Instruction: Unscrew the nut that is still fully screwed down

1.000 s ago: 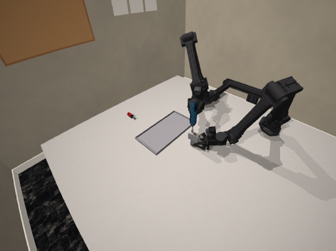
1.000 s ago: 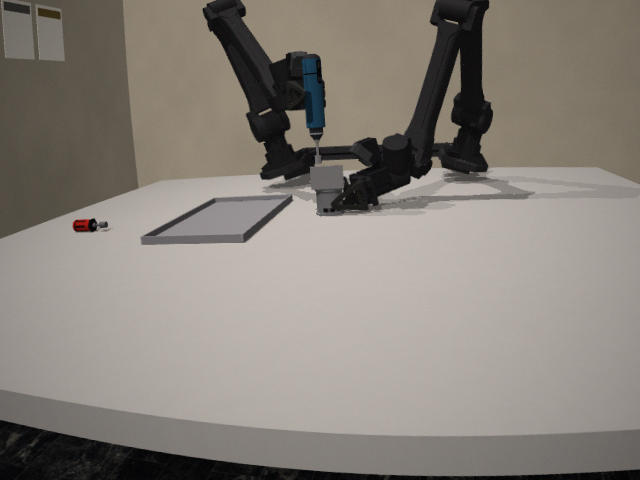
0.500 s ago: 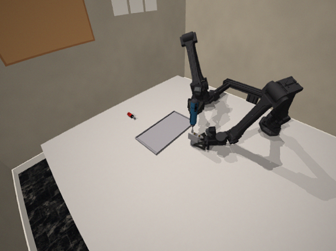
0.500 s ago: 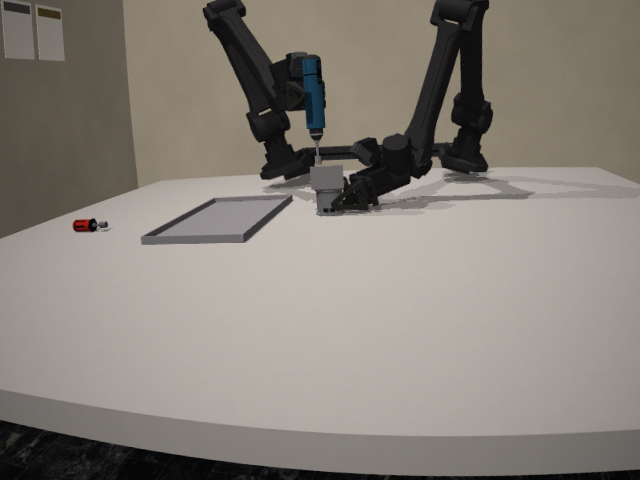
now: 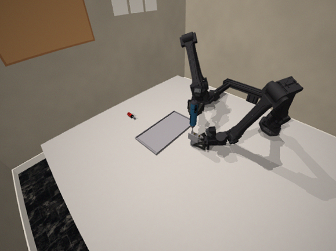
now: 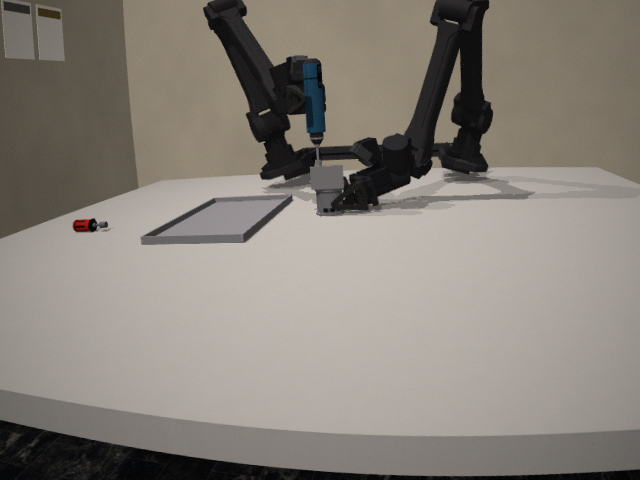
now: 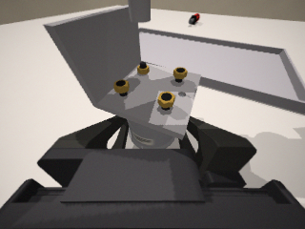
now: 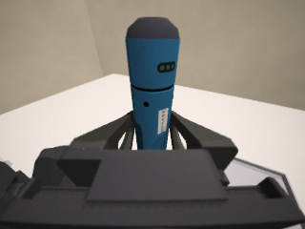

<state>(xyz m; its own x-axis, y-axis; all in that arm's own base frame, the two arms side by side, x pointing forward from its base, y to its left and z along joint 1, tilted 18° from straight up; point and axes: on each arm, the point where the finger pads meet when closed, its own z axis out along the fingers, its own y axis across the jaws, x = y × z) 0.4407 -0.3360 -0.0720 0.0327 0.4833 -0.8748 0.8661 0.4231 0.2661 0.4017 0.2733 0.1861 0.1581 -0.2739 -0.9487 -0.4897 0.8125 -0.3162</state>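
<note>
Now: left hand 10 mm below the joint module. Round my left hand: short red-handled tool (570 mm to the right, 90 mm ahead, 10 mm below); l-shaped bracket (50 mm above); grey tray (240 mm to the right, 30 mm ahead, 20 mm below).
</note>
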